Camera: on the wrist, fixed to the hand. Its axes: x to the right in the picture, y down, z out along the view.
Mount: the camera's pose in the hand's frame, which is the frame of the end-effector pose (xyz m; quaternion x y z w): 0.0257 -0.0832 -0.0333 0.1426 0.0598 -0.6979 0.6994
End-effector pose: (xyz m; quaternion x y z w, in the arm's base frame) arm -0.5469 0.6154 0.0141 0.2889 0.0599 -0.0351 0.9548
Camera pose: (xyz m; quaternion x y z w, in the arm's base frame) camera -0.5330 0.5640 -0.0624 0.2985 0.2956 -0.6821 0.5985
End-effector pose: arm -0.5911 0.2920 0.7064 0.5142 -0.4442 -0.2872 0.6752
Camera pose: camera -0.5442 0.2594 0.6327 0.7830 0.0476 -0.5779 0.2250
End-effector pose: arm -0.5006 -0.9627 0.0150 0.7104 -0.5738 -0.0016 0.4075
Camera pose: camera -0.4085 -0.9637 0.0009 0.9555 0.1186 -0.1612 0.2169
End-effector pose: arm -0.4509 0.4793 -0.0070 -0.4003 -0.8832 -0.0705 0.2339
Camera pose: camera -0.5152 0.4305 0.0396 0.3740 -0.8931 -0.1105 0.2243
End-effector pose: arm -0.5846 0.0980 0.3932 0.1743 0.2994 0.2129 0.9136
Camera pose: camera -0.5628 0.0464 0.3186 0.0305 0.4160 -0.5209 0.7447
